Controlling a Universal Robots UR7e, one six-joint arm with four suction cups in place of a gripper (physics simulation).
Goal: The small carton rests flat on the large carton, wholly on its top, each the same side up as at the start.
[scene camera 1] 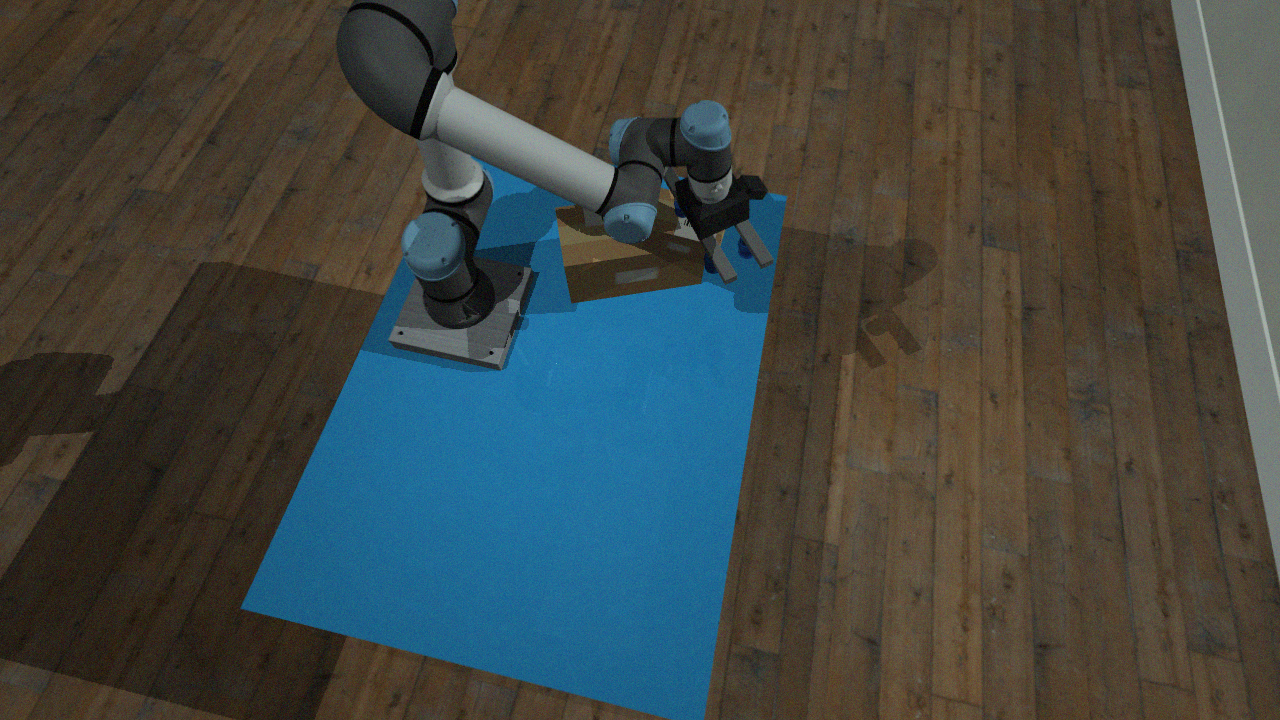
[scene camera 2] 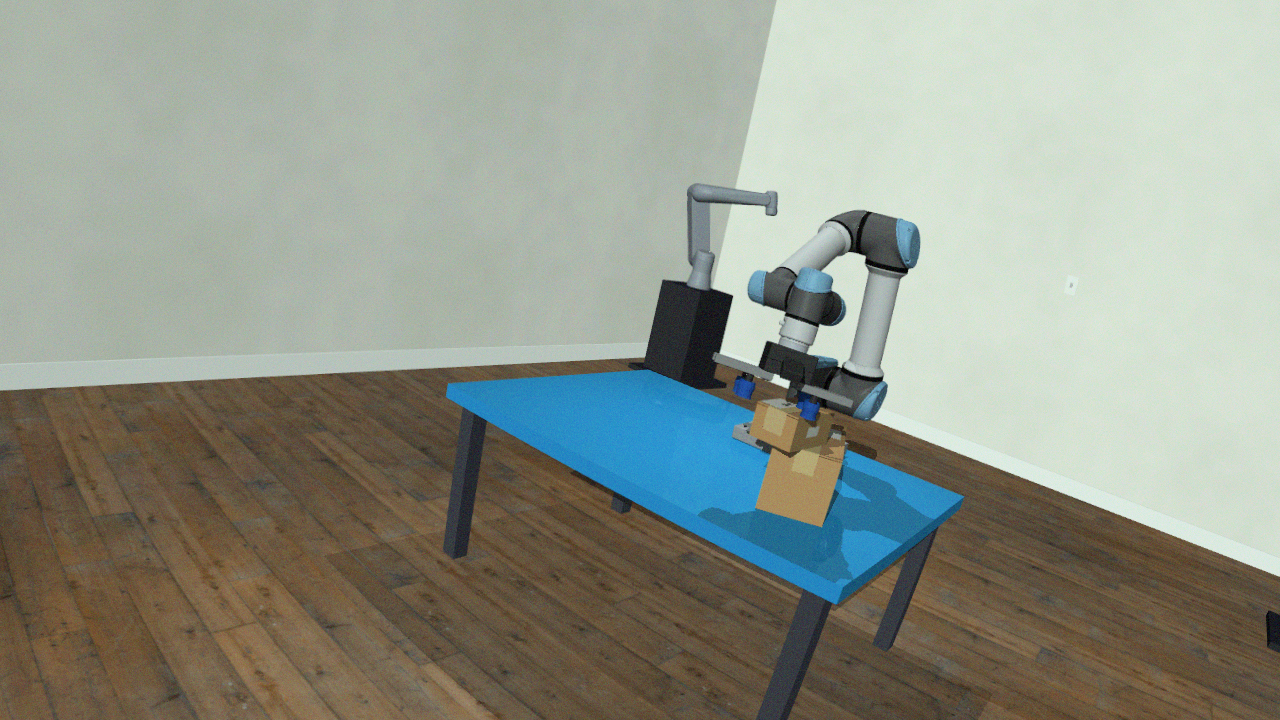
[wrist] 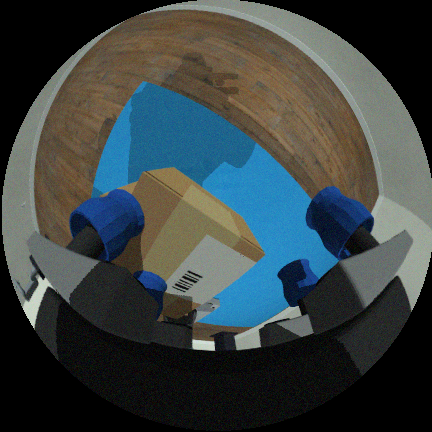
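Seen in the pictures: end effector, tool point: (scene camera 2: 773, 405) (wrist: 225, 250); arm's base, origin of the base link: (scene camera 1: 460, 298).
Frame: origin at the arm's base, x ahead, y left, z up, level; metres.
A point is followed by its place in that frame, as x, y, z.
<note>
The large carton (scene camera 1: 626, 263) {0.339, 0.147, 0.094} (scene camera 2: 799, 486) {0.454, 0.299, 0.038} stands on the blue table (scene camera 1: 536, 492) {0.315, -0.337, -0.037} (scene camera 2: 609, 420) {0.437, -0.298, -0.037} (wrist: 257, 201) {0.551, 0.096, -0.037} near its far right corner. The small carton (scene camera 2: 783, 426) {0.514, 0.256, 0.162} (wrist: 189, 225) {0.504, 0.244, 0.191}, brown with a white barcode label on top, hangs tilted just over the large carton's top. In scene camera 1 the arm's wrist hides most of it. My suction gripper (scene camera 1: 736, 240) {0.502, 0.211, 0.191} (scene camera 2: 787, 383) (wrist: 223, 250) {0.502, 0.211, 0.191} is right above it. One blue cup (wrist: 151, 284) sits on the small carton near the label and holds it. The other cups are off the carton, over the table.
The arm's base (scene camera 1: 460, 330) {0.034, -0.072, -0.001} is bolted to the table left of the cartons. The table's right edge (scene camera 1: 776, 269) {0.643, 0.322, -0.037} is close to the gripper. A black box with a grey stand (scene camera 2: 685, 330) is behind the table. White walls are nearby.
</note>
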